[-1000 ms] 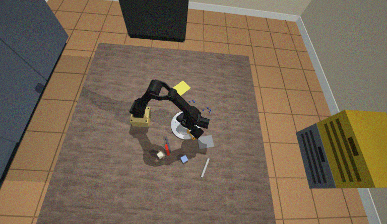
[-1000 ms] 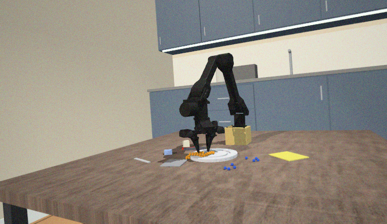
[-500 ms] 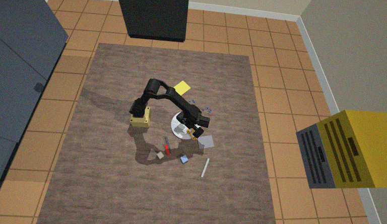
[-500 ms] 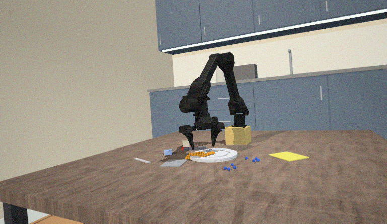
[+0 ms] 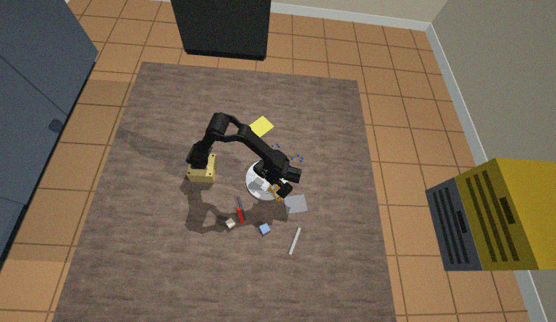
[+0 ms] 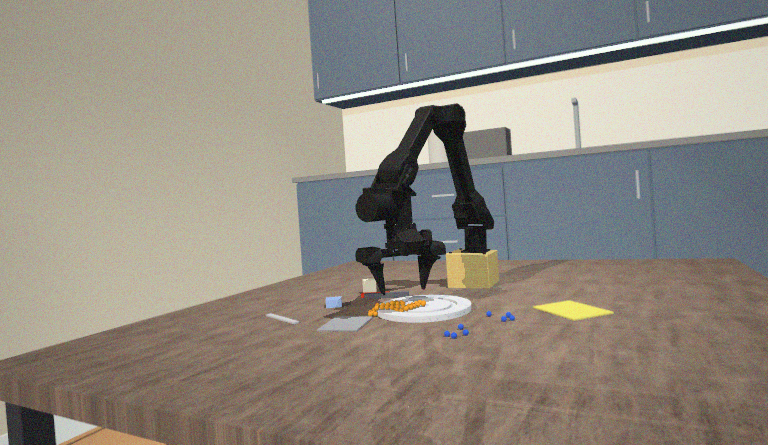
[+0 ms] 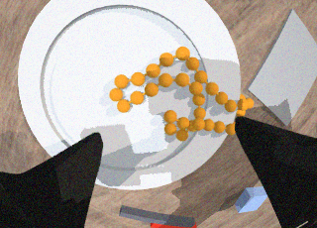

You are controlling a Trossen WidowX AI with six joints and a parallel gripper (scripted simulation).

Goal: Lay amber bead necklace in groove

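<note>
Right now the grey square tile is 12 cm ahead of my gripper tip, 8 cm to the right of it and 4 cm below it. The rest, counted from my gripper tip: cream cube: 17 cm behind, 17 cm to the right, 2 cm below; red stick: 13 cm behind, 12 cm to the right, 4 cm below; light blue cube: 2 cm behind, 19 cm to the right, 3 cm below.
</note>
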